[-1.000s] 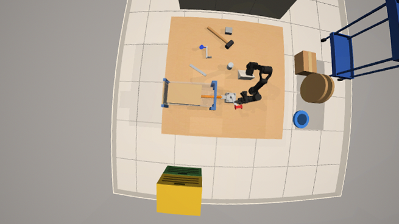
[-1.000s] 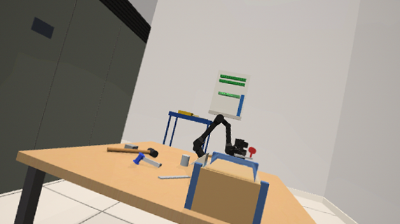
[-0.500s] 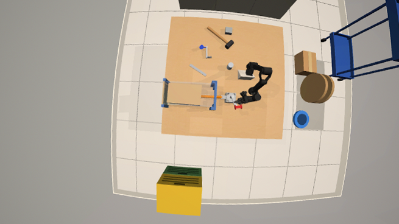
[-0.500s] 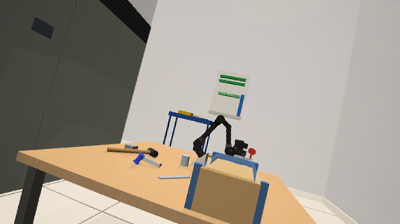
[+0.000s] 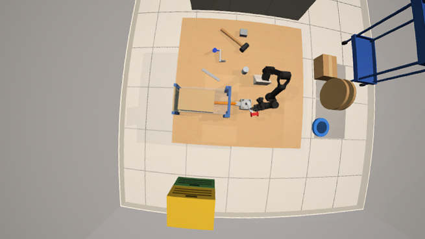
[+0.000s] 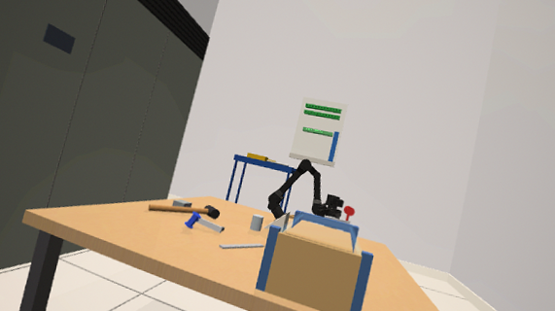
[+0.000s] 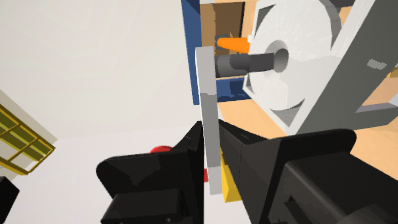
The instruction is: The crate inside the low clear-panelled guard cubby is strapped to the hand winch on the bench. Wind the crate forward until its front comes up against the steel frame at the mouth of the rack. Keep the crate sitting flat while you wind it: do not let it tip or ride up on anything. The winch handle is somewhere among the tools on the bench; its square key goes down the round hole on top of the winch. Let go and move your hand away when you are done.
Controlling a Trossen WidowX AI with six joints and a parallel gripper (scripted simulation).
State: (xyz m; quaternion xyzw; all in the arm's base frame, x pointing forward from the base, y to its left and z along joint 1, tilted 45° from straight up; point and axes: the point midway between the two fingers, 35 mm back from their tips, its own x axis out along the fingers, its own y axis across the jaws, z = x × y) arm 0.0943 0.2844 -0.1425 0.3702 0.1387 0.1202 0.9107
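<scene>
My gripper tip is 3 cm past the red grip, 4 cm to the right of it and 4 cm below it. The rest, counted from my gripper tip: blue steel frame: 18 cm ahead, 3 cm to the right, 4 cm below; then hand winch: 6 cm to the right, 11 cm below; then red-knobbed crank handle: 1 cm behind, 1 cm to the left, 1 cm above.
</scene>
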